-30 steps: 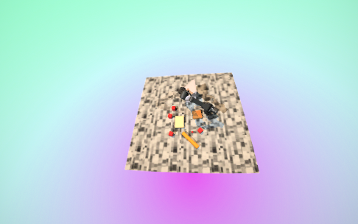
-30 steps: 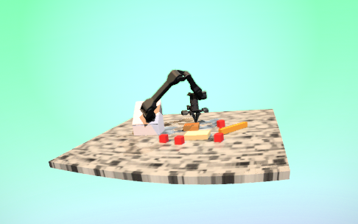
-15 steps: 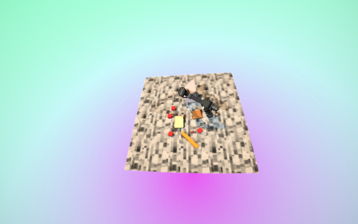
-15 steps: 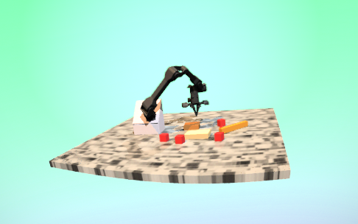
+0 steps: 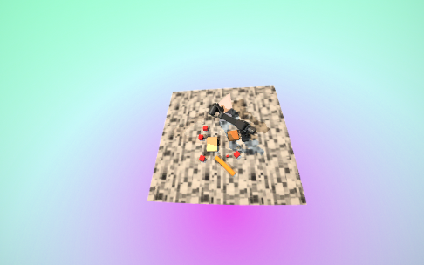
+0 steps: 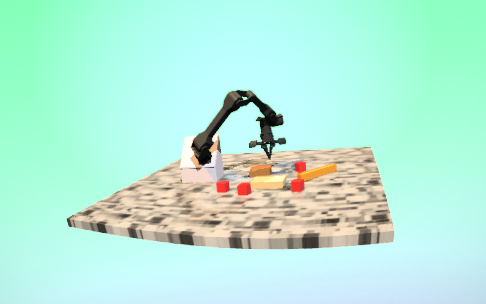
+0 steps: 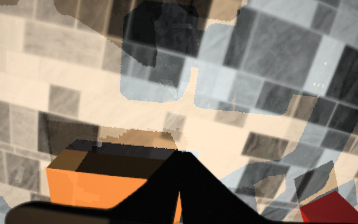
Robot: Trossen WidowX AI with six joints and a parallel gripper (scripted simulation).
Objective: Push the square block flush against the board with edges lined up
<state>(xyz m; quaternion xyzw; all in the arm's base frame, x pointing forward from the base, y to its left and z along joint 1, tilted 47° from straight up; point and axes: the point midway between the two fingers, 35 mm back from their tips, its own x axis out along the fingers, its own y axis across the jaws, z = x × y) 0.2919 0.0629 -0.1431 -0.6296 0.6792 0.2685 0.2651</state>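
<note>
The orange square block is 80 mm to the right of my gripper tip, 40 mm below it and 40 mm behind it. The rest, counted from my gripper tip: pale yellow flat slab 300 mm to the right, 40 mm below, 10 mm ahead; then long orange board 240 mm ahead, 210 mm to the right, 40 mm below.
</note>
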